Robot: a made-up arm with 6 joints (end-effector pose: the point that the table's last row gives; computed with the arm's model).
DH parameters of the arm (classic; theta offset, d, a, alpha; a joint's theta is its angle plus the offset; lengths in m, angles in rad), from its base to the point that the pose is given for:
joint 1: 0 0.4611 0.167 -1.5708
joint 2: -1.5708 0 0.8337 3.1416
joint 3: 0 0 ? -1.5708
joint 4: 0 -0.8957 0 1.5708
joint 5: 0 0 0 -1.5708
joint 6: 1.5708 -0.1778 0 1.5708
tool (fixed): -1.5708 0 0 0
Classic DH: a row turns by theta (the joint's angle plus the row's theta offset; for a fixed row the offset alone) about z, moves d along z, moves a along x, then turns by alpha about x.
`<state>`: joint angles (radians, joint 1 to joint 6).
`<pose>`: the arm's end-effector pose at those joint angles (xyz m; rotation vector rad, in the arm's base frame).
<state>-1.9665 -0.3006 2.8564 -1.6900 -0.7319 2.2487</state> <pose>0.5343 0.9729 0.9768 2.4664 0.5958 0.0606</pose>
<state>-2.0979 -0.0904 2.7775 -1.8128 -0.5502 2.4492</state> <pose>0.5762 0.8105 1.3116 2.5616 0.6238 0.3206</pose>
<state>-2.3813 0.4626 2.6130 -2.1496 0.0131 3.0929</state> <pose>0.1853 0.1789 1.9687 2.2320 0.2547 1.5178</pose>
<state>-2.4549 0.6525 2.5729 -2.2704 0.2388 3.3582</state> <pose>-0.0955 -0.0367 2.0508 1.8875 -0.0975 1.9197</pose>
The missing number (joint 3, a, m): 0.2507
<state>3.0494 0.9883 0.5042 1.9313 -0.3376 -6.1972</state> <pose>-1.9176 0.2326 0.6651 0.8021 2.5335 -1.4900</pose>
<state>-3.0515 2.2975 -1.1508 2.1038 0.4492 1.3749</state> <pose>0.2852 -0.0410 0.0244 -0.2434 -0.4701 -0.3831</pose>
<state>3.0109 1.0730 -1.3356 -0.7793 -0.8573 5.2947</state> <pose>-0.2613 -0.0609 0.0668 -1.5197 0.5792 -0.5042</pose>
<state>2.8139 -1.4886 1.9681 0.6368 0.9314 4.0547</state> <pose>1.3958 -0.5641 -0.1284 -1.1963 1.4762 0.1534</pose>
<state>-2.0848 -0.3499 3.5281 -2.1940 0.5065 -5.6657</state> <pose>0.3142 0.6989 0.3898 -1.3270 -0.7281 1.4914</pose>
